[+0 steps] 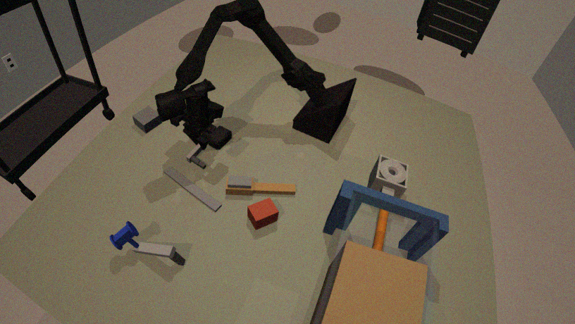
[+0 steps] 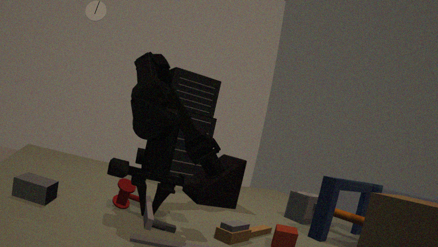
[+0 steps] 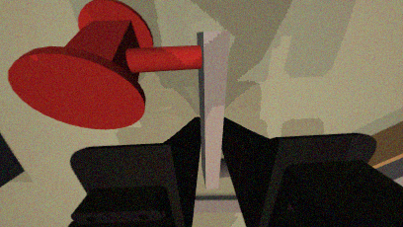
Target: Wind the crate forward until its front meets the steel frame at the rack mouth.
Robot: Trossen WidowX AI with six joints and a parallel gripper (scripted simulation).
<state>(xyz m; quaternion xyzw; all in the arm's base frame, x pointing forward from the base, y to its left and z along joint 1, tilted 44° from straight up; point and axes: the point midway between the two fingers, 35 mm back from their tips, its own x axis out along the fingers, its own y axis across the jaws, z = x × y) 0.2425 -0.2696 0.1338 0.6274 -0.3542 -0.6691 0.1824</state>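
My gripper tip is 60 mm past the red knob, 30 mm to the left of it and 20 mm below it. The rest, counted from my gripper tip: red-knobbed winch handle 10 mm behind, 10 mm to the right, 10 mm above; wooden brush 70 mm ahead, 200 mm to the left, 10 mm above; grey bar 130 mm ahead, 40 mm to the left, 10 mm below.
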